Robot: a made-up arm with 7 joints. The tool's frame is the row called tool. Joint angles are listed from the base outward.
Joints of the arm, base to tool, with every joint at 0 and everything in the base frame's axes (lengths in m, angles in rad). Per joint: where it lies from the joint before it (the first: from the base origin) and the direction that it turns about. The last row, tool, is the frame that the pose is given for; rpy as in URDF.
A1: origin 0.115 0.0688 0.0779 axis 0 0 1
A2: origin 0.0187 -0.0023 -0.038 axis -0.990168 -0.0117 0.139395
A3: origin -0.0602 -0.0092 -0.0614 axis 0 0 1
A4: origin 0.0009 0.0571 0.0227 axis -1 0 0
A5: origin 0.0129 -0.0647 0.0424 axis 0 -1 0
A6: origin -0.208 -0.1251 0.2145 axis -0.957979 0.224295 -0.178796
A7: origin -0.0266 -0.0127 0.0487 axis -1 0 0
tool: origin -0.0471 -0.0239 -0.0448 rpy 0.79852 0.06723 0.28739
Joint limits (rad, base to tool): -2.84..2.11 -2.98..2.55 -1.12..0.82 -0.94..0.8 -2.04..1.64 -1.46..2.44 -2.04..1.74
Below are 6 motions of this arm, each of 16 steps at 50 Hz.
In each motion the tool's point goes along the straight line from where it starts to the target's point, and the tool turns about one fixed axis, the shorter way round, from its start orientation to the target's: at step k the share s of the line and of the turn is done. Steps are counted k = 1, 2, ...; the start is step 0. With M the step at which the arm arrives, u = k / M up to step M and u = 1 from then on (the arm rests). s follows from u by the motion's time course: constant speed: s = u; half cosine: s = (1 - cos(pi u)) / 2; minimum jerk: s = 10 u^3 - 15 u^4 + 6 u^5.
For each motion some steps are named. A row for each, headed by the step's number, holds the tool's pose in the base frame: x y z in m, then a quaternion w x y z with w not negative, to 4 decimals.
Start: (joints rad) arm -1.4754 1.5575 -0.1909 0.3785 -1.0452 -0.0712 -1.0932
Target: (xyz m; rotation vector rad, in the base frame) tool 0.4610 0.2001 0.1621 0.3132 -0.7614 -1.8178
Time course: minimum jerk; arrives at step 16
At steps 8, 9, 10, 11, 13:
8: 0.4807 0.1691 0.0973 0.5170 0.0683 -0.2210 -0.8241
9: 0.4761 0.1763 0.1123 0.5237 0.0832 -0.2445 -0.8118
10: 0.4718 0.1830 0.1264 0.5295 0.0971 -0.2664 -0.7995
11: 0.4681 0.1889 0.1388 0.5342 0.1092 -0.2853 -0.7882
13: 0.4629 0.1971 0.1558 0.5401 0.1258 -0.3111 -0.7718

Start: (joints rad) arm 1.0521 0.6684 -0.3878 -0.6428 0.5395 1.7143 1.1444
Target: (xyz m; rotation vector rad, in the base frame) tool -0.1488 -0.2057 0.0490 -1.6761 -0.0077 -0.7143
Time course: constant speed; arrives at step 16
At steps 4, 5, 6, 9, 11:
4: -0.0864 -0.2686 0.0546 0.6900 -0.6818 -0.1262 -0.2078
5: -0.0916 -0.2634 0.0542 0.6844 -0.6864 -0.1161 -0.2166
6: -0.0968 -0.2581 0.0537 0.6787 -0.6909 -0.1059 -0.2254
9: -0.1124 -0.2424 0.0523 0.6606 -0.7034 -0.0753 -0.2513
11: -0.1228 -0.2319 0.0514 0.6477 -0.7109 -0.0548 -0.2684

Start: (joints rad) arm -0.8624 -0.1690 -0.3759 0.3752 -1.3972 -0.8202 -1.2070
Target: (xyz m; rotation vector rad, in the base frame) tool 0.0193 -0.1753 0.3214 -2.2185 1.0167 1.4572
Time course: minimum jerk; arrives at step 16
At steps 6, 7, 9, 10, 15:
6: 0.0807 -0.1302 0.3712 0.0900 -0.7295 0.4418 0.5143
7: 0.0715 -0.1370 0.3637 0.0990 -0.7365 0.4289 0.5136
9: 0.0518 -0.1514 0.3478 0.1180 -0.7506 0.4010 0.5117
10: 0.0426 -0.1582 0.3403 0.1268 -0.7569 0.3877 0.5105
15: 0.0195 -0.1752 0.3216 0.1489 -0.7717 0.3540 0.5070

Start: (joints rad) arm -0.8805 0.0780 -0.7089 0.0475 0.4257 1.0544 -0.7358
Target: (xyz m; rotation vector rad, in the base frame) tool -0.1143 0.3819 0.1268 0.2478 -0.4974 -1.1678
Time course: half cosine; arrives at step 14
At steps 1, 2, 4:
1: -0.0213 0.4299 0.1289 0.7063 0.0756 -0.2285 -0.6657
2: -0.0248 0.4281 0.1288 0.7101 0.0771 -0.2287 -0.6615
4: -0.0379 0.4214 0.1285 0.7240 0.0828 -0.2295 -0.6452

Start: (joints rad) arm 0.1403 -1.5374 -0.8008 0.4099 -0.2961 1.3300 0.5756
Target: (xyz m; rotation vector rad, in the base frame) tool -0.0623 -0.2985 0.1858 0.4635 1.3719 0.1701
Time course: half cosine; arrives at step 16
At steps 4, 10, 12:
4: 0.0248 -0.3053 0.2230 0.6736 0.0942 0.7229 0.1218
10: -0.0308 -0.3009 0.1993 0.7222 0.1698 0.6639 0.0940
12: -0.0474 -0.2997 0.1922 0.7350 0.1919 0.6447 0.0855

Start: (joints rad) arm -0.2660 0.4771 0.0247 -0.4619 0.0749 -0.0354 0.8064
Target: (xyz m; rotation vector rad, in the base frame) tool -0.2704 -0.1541 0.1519 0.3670 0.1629 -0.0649
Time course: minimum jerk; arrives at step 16
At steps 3, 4, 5, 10, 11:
3: -0.2445 -0.1008 0.2549 0.9954 0.0172 0.0936 -0.0094
4: -0.2460 -0.1038 0.2490 0.9953 0.0267 0.0930 -0.0108
5: -0.2481 -0.1081 0.2407 0.9949 0.0401 0.0920 -0.0126
10: -0.2629 -0.1387 0.1817 0.9869 0.1348 0.0848 -0.0257
11: -0.2655 -0.1440 0.1714 0.9846 0.1513 0.0835 -0.0280

